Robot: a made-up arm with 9 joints. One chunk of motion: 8 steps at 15 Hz.
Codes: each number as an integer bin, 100 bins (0 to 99) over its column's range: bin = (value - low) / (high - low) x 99, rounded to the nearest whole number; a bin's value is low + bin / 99 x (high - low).
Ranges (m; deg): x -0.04..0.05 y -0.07..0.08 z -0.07..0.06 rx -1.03..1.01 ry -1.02..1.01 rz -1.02..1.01
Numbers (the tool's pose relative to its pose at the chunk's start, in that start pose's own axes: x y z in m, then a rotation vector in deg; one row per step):
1: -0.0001 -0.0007 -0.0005 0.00 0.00 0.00
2: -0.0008 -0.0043 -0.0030 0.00 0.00 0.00
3: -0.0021 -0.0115 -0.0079 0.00 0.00 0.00
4: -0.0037 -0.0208 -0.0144 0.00 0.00 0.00
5: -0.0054 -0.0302 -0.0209 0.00 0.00 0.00
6: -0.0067 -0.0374 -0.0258 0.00 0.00 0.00
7: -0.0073 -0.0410 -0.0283 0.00 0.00 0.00
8: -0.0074 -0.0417 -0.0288 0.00 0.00 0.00
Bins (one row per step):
1: 44 46 53 50 50 50
2: 43 43 51 50 50 50
3: 42 39 47 50 50 50
4: 40 32 42 50 50 50
5: 38 26 37 50 50 50
6: 37 22 34 50 50 50
7: 36 19 32 50 50 50
8: 36 19 31 50 50 50

